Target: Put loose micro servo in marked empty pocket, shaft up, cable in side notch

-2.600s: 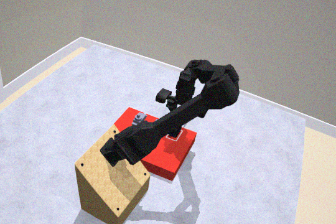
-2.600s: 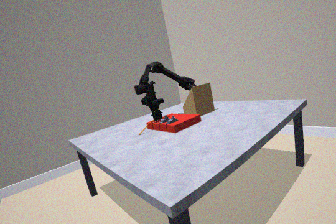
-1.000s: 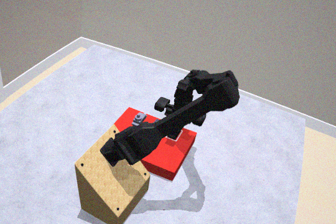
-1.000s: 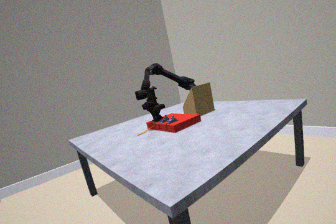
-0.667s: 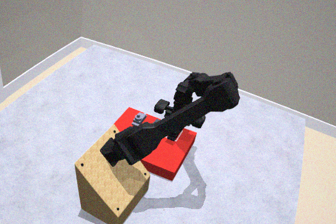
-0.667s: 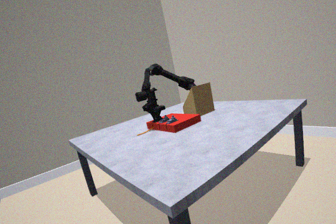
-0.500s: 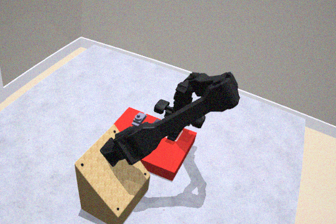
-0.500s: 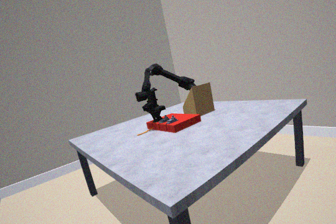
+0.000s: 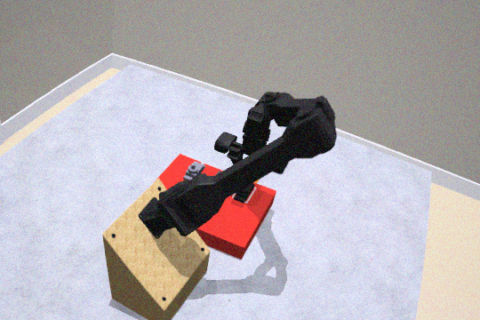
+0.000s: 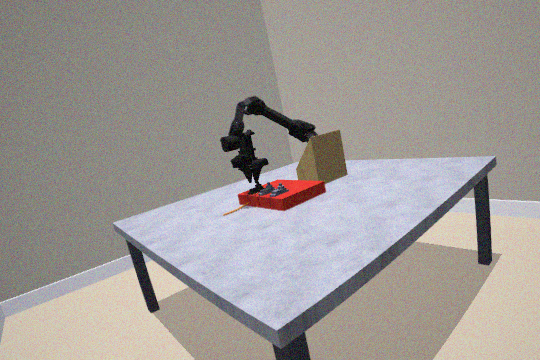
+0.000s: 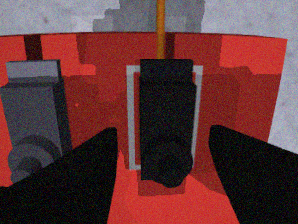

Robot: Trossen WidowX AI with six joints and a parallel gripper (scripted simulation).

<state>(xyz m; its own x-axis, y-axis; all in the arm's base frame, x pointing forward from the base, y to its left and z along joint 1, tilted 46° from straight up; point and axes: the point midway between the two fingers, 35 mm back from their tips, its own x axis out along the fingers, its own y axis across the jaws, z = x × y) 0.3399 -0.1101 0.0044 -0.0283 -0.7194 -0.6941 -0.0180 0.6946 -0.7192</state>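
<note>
The red deck is 12 cm behind my gripper tip, 7 cm to the left of it and 7 cm below it.
</note>
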